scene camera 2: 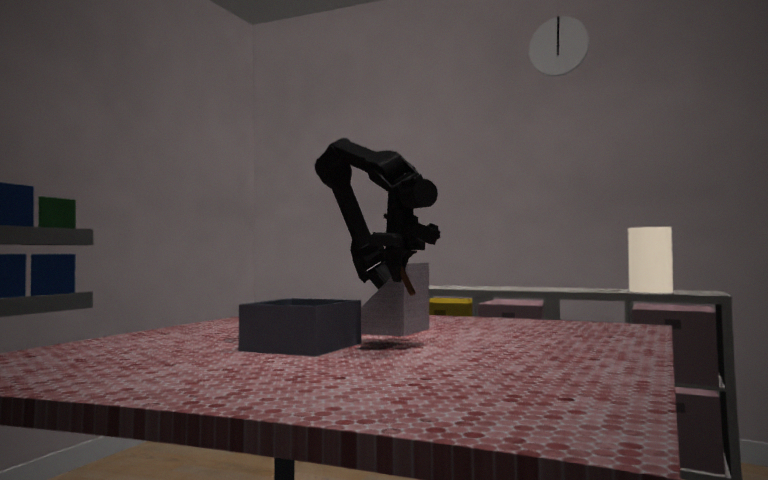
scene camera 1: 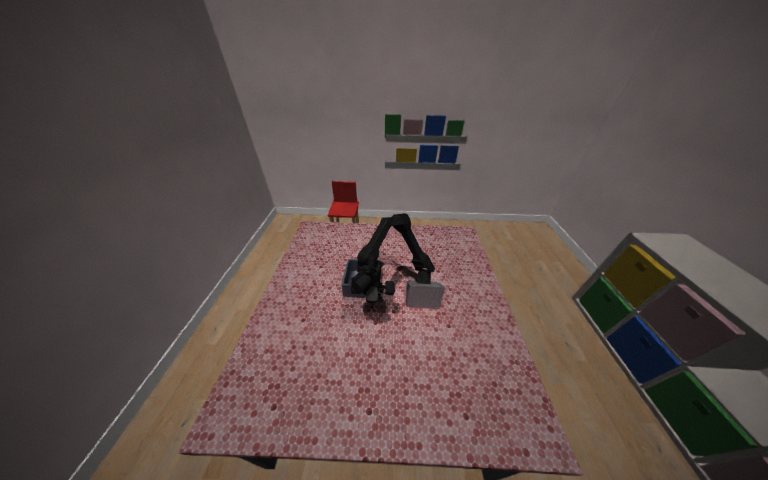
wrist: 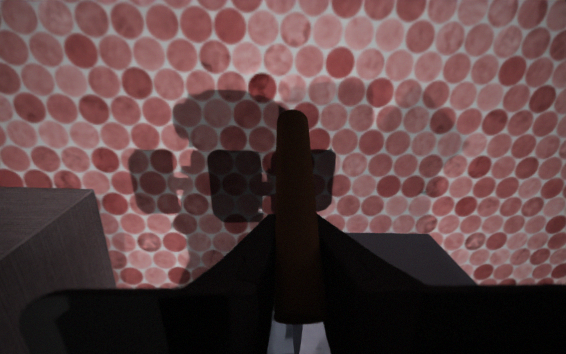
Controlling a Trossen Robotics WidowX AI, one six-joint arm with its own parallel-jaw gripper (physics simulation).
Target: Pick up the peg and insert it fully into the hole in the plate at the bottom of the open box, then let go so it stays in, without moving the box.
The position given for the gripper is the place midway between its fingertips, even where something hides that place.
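A brown peg (wrist: 299, 286) and a blue-grey box (scene camera 2: 308, 327) are visible. So is the gripper (scene camera 2: 397, 281), and the same gripper (wrist: 292, 224) appears there too.
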